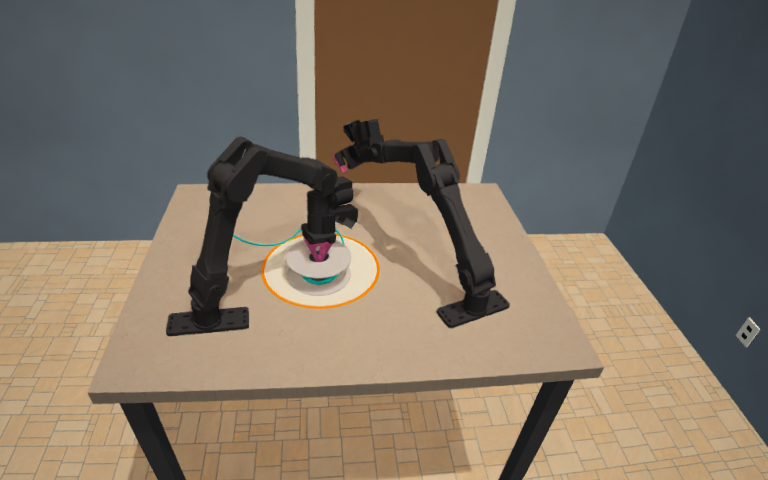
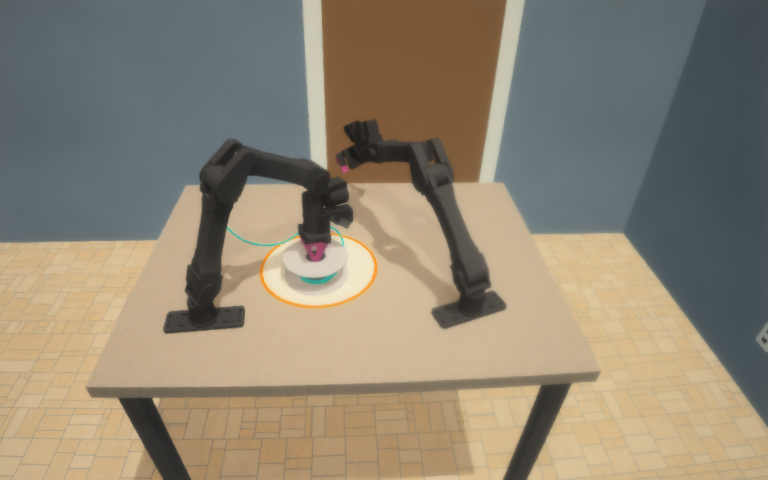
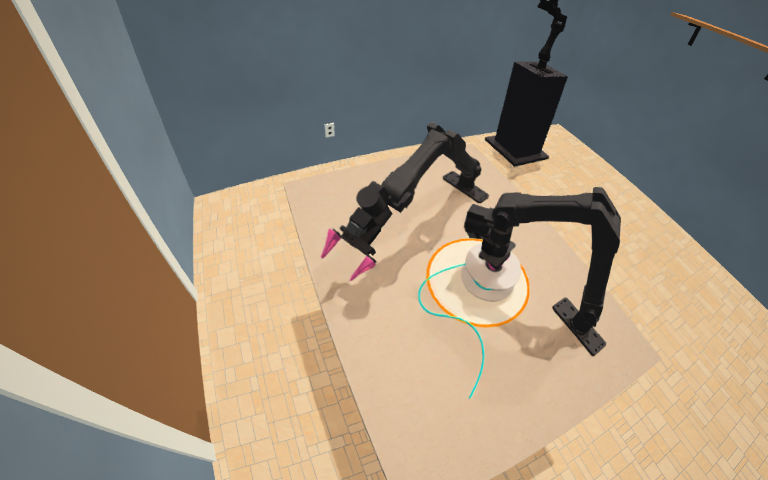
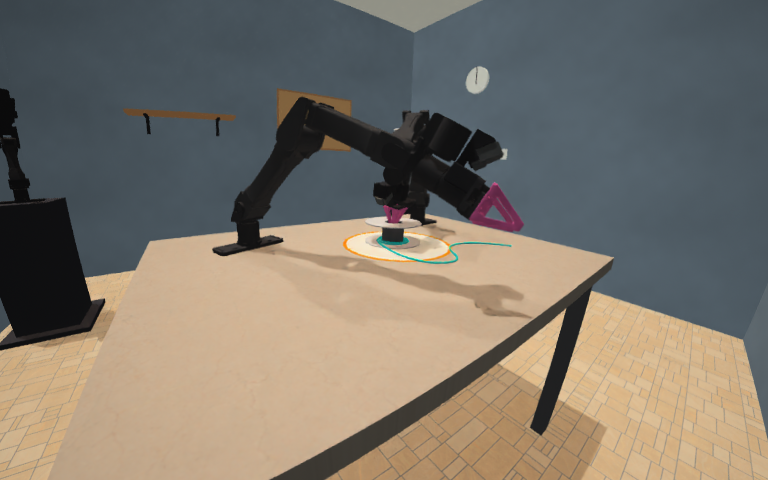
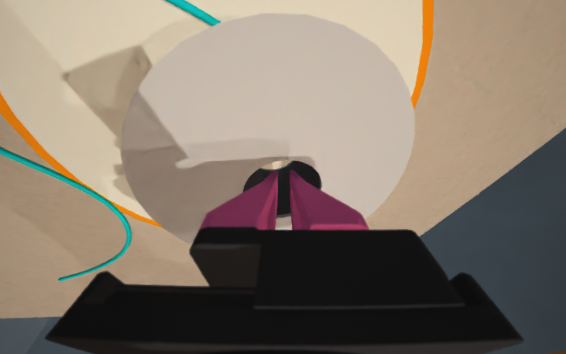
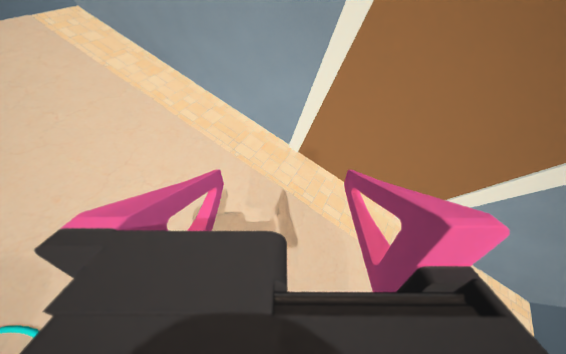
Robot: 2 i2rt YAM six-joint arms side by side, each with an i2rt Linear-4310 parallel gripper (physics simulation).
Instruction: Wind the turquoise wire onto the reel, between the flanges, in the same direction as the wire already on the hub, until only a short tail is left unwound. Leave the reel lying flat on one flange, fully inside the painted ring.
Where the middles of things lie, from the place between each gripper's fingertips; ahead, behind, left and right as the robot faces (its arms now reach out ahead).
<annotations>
I see my left gripper 10 mm above the reel (image 3: 502, 281).
Right now the reel is 45 cm behind my right hand, 11 cm to the left of it and 11 cm below it.
</annotations>
